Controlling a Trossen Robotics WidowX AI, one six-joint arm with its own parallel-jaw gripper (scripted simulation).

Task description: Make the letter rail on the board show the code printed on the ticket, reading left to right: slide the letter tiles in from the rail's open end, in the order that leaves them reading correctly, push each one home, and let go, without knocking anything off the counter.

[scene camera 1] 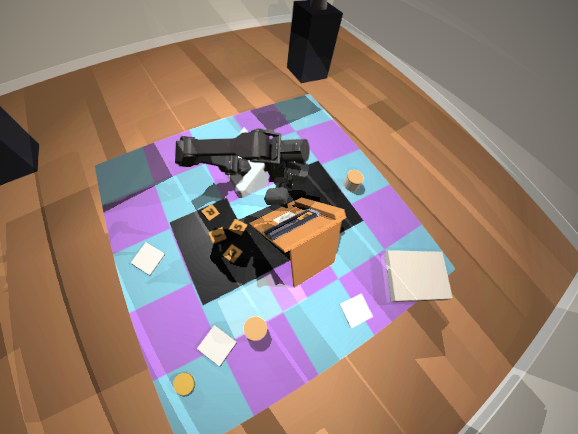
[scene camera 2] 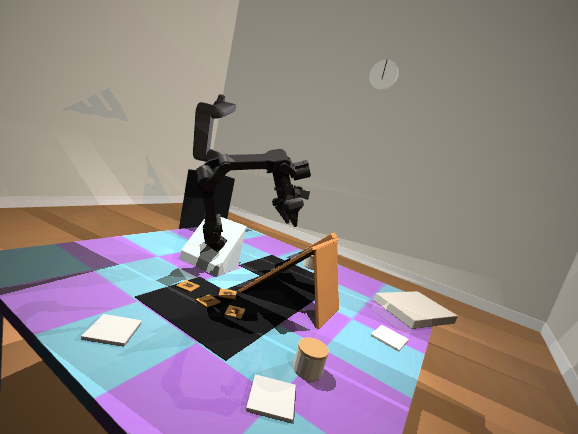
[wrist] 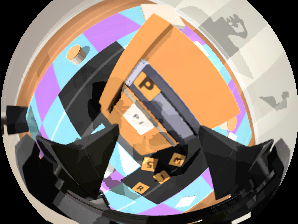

Labels:
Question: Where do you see a slanted orange board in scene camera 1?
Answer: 312,242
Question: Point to a slanted orange board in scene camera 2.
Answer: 325,256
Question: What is my gripper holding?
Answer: Nothing.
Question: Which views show my gripper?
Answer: Scene camera 1, scene camera 2 and the wrist view: all of them.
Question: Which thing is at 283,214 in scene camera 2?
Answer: My gripper.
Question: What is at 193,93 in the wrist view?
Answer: A slanted orange board.

